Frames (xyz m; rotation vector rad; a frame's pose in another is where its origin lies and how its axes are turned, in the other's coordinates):
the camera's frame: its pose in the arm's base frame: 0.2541 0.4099 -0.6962 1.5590 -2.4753 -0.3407
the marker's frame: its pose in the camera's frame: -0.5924 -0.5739 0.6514 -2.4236 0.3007 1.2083
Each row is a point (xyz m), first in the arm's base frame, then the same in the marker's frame.
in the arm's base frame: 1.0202 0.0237 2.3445
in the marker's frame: 3.4860 0.1572 1.8147
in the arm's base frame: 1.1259 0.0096 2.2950
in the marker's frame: 3.4537 0.2648 1.7801
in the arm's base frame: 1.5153 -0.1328 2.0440
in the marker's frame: 3.3364 0.6687 1.5393
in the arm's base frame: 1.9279 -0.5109 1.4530
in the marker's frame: 3.0967 1.1196 0.9055
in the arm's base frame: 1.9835 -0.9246 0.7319
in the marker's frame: 2.7840 1.2199 0.1398
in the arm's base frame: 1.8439 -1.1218 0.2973
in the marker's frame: 2.5667 1.1043 -0.2923
